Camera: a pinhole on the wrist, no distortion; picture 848 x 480 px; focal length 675.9 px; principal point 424.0 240.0 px. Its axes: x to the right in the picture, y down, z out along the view. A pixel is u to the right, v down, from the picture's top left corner.
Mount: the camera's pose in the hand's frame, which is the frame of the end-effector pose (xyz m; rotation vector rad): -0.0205 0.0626 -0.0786 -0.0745 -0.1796 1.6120
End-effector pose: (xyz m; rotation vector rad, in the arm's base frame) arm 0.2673 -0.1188 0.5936 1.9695 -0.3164 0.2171
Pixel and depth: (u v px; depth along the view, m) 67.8 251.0 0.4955
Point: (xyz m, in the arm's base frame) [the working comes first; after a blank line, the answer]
In the camera's frame: -0.2611 0.0081 0.4955

0.2556 -0.3756 0.2059
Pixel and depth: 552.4 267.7 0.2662
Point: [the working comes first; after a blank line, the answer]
In the camera's frame: 0.0506 0.0109 0.2662

0.1668 -0.3150 0.5776
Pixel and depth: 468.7 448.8 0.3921
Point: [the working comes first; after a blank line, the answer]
In the camera's frame: 0.0259 0.1211 0.3921

0.0590 -0.3805 0.4651
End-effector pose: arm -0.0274 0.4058 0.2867 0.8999 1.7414 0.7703
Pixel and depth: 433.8 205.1 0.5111
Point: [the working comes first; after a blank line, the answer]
In the camera's frame: 0.0074 -0.0264 0.5111

0.4049 0.3983 0.2195
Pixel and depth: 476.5 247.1 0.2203
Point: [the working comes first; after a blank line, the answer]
In the camera's frame: 0.0171 0.0023 0.2203

0.1321 0.4021 0.3246
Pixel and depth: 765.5 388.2 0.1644
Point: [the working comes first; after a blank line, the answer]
In the camera's frame: 0.0831 0.0360 0.1644

0.1002 0.4092 0.4114
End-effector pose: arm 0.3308 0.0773 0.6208 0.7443 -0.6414 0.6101
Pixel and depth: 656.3 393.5 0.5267
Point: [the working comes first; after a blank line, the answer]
In the camera's frame: 0.1810 0.1196 0.5267

-0.0914 -0.1970 0.7859
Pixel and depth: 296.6 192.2 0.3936
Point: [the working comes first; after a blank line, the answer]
In the camera's frame: -0.0742 -0.0278 0.3936

0.2293 -0.1947 0.7442
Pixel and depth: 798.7 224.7 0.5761
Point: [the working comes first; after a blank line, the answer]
In the camera's frame: 0.3194 -0.0130 0.5761

-0.1373 -0.1439 0.9710
